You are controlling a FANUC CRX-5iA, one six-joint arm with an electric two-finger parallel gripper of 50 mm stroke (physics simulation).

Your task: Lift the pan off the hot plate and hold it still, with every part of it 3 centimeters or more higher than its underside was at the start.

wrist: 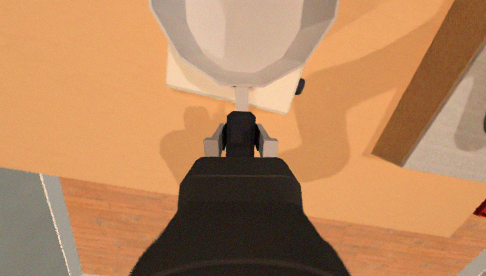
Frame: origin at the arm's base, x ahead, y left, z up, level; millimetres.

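Where they show: gripper, fingertip midpoint: (240,131).
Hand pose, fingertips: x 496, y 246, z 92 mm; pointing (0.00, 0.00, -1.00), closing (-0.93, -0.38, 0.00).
Note:
Each offset is from my fingertips to the centre of the thing. "spot": to the spot under its first point. Level surfaces: height alone.
The light grey pan @(dx +19, dy -48, dz -4 mm) (244,40) shows at the top of the wrist view, cut off by the upper edge. Its black handle @(spot: dx +6, dy -12, dz +9 mm) (240,122) points down the view toward my gripper. My gripper (240,131) is shut on the handle, with one finger pressed on each side. The cream hot plate @(spot: dx -47, dy -67, dz -99 mm) (277,95) lies beneath the pan, its near edge and a dark knob @(dx -82, dy -102, dz -128 mm) (300,86) showing. The pan is held above the hot plate, apart from it; the exact height of the gap cannot be read from this view. The pan's underside is hidden.
A brown wooden bar (425,95) borders a grey surface (450,145) at the right. A red object (481,208) shows at the right edge. The orange-tan table top @(dz -162 mm) (75,100) ends at a front edge, with wooden floor (115,215) beyond it.

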